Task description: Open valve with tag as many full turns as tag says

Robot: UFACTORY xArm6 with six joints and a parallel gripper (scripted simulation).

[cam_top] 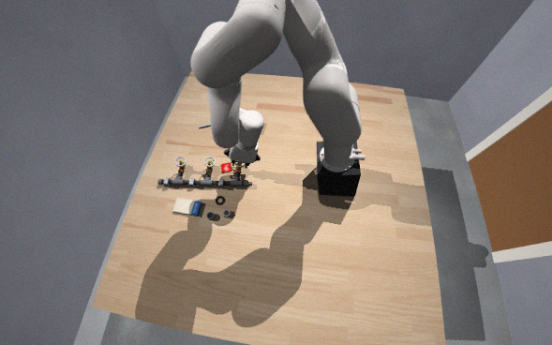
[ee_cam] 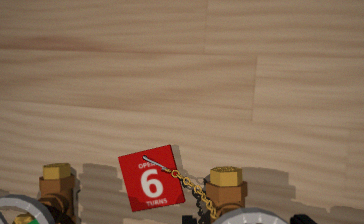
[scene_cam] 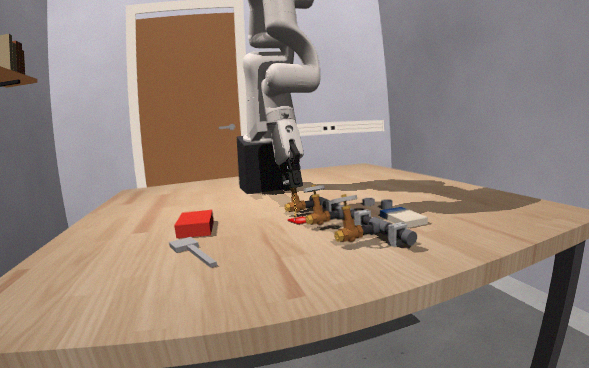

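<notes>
The red tag lies 8 cm below my hand, 8 cm ahead of it and 1 cm to the right of it. Also, from my hand: grey hammer-like tool 24 cm to the right, 21 cm ahead, 8 cm below; then grey box 21 cm to the left, 19 cm ahead, 7 cm below; then red box 25 cm to the right, 7 cm below, 5 cm ahead.
</notes>
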